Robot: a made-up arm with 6 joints. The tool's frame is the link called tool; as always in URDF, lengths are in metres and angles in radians.
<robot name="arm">
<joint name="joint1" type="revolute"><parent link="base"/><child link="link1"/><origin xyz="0.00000 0.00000 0.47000" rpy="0.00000 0.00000 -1.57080"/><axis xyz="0 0 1"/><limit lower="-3.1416" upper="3.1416"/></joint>
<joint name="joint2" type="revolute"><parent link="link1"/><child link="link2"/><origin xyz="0.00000 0.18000 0.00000" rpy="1.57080 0.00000 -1.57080"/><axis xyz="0 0 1"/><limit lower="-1.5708" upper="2.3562"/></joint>
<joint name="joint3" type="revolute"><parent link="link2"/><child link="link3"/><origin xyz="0.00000 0.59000 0.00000" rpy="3.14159 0.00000 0.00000"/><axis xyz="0 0 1"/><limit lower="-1.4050" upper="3.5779"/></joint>
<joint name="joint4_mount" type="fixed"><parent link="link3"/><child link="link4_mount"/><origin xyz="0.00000 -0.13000 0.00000"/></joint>
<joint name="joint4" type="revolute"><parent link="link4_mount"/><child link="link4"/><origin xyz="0.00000 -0.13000 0.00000" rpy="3.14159 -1.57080 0.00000"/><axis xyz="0 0 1"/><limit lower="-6.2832" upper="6.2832"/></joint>
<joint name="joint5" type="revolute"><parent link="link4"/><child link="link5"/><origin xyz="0.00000 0.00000 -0.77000" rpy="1.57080 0.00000 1.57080"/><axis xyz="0 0 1"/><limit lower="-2.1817" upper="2.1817"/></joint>
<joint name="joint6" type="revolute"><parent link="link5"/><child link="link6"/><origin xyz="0.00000 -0.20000 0.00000" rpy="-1.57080 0.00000 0.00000"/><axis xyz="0 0 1"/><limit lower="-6.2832" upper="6.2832"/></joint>
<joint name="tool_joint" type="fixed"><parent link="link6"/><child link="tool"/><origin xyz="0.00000 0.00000 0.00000" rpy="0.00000 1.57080 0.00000"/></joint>
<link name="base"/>
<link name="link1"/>
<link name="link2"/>
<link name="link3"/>
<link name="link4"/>
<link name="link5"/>
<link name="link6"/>
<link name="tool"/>
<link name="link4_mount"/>
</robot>
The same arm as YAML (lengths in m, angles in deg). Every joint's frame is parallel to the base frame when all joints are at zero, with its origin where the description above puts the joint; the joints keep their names.
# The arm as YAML. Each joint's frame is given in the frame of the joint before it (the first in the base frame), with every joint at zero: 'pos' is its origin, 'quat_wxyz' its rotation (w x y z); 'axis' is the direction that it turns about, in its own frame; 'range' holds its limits. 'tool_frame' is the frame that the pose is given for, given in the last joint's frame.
length_unit: m
angle_unit: deg
joints:
  - joint: joint1
    pos: [0.0, 0.0, 0.47]
    quat_wxyz: [1.0, 0.0, 0.0, 0.0]
    axis: [0.0, 0.0, 1.0]
    range: [-180.0, 180.0]
  - joint: joint2
    pos: [0.18, 0.0, 0.0]
    quat_wxyz: [1.0, 0.0, 0.0, 0.0]
    axis: [0.0, 1.0, 0.0]
    range: [-90.0, 135.0]
  - joint: joint3
    pos: [0.0, 0.0, 0.59]
    quat_wxyz: [1.0, 0.0, 0.0, 0.0]
    axis: [0.0, -1.0, 0.0]
    range: [-80.5, 205.0]
  - joint: joint4
    pos: [0.0, 0.0, 0.26]
    quat_wxyz: [1.0, 0.0, 0.0, 0.0]
    axis: [-1.0, 0.0, 0.0]
    range: [-360.0, 360.0]
  - joint: joint5
    pos: [0.77, 0.0, 0.0]
    quat_wxyz: [1.0, 0.0, 0.0, 0.0]
    axis: [0.0, -1.0, 0.0]
    range: [-125.0, 125.0]
  - joint: joint6
    pos: [0.2, 0.0, 0.0]
    quat_wxyz: [1.0, 0.0, 0.0, 0.0]
    axis: [-1.0, 0.0, 0.0]
    range: [-360.0, 360.0]
tool_frame:
  pos: [0.0, 0.0, 0.0]
  quat_wxyz: [1.0, -0.000002, 0.000003, -0.000002]

